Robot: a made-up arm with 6 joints.
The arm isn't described. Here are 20 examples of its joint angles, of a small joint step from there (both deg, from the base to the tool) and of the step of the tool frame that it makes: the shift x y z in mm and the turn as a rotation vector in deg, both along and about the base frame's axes.
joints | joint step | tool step
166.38 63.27 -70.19 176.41 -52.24 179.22 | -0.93 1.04 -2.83 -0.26 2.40 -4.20 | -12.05 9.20 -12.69 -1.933 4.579 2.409
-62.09 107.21 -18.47 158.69 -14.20 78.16 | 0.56 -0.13 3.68 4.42 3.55 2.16 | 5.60 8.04 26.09 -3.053 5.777 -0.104
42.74 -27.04 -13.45 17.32 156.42 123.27 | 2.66 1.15 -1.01 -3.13 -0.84 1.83 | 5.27 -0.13 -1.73 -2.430 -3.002 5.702
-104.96 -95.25 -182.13 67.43 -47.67 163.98 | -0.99 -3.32 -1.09 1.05 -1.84 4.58 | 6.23 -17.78 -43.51 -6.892 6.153 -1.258
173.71 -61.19 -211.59 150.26 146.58 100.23 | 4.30 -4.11 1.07 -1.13 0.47 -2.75 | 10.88 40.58 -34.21 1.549 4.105 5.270
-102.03 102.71 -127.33 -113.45 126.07 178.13 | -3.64 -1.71 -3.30 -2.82 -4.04 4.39 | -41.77 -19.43 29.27 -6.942 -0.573 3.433
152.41 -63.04 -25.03 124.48 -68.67 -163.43 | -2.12 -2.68 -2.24 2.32 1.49 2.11 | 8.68 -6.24 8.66 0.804 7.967 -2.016
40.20 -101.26 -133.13 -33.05 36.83 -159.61 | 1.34 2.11 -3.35 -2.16 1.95 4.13 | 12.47 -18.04 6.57 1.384 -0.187 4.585
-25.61 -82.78 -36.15 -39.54 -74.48 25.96 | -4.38 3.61 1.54 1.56 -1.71 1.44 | 36.01 -10.56 3.41 2.865 3.789 -1.590
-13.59 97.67 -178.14 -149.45 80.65 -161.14 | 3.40 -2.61 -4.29 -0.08 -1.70 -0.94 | 7.01 50.10 70.47 -1.256 -4.811 3.490
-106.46 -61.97 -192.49 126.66 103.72 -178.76 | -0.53 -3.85 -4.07 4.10 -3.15 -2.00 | 1.46 11.19 -84.29 -6.091 5.684 3.988
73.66 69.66 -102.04 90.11 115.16 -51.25 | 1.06 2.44 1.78 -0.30 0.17 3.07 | -17.40 -19.07 -34.66 -6.914 1.265 2.534
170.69 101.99 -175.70 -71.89 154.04 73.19 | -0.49 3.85 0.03 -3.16 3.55 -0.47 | 19.68 0.02 -31.33 2.749 -5.607 -2.817
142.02 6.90 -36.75 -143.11 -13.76 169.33 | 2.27 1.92 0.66 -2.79 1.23 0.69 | 3.47 -11.29 -15.92 0.401 -2.387 3.727
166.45 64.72 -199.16 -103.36 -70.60 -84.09 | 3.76 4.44 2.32 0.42 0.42 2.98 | -32.69 -30.64 -49.45 -3.626 -8.849 3.894
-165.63 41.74 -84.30 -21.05 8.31 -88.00 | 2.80 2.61 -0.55 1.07 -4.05 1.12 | 8.25 -36.03 -18.86 -2.815 1.051 2.030
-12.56 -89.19 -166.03 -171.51 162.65 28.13 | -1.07 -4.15 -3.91 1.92 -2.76 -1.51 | 11.04 5.35 -71.17 -4.392 -4.374 -0.419
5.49 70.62 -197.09 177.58 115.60 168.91 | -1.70 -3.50 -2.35 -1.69 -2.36 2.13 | -40.06 -14.43 40.40 -2.847 -3.624 -1.938
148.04 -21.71 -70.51 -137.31 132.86 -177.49 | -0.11 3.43 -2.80 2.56 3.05 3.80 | -10.69 12.12 -5.57 1.908 2.875 -0.275
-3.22 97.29 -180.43 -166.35 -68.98 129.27 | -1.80 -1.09 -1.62 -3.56 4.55 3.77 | 15.57 -29.63 15.54 -2.930 -6.254 -5.906
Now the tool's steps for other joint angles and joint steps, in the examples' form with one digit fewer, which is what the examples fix.
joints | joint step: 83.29 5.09 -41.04 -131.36 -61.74 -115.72 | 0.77 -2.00 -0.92 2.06 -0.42 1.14
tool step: -6.6 3.6 16.3 2.01 1.10 -1.49
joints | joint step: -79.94 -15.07 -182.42 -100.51 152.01 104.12 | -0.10 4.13 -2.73 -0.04 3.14 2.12
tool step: 9.6 -33.0 -1.1 0.48 -3.32 -1.11
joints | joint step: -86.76 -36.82 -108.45 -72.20 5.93 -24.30 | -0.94 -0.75 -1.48 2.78 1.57 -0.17
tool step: -5.8 21.5 7.9 -1.56 -2.75 0.42
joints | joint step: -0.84 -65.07 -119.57 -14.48 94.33 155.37 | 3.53 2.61 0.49 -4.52 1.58 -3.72
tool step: 35.6 -26.1 9.0 -2.96 5.63 -0.82
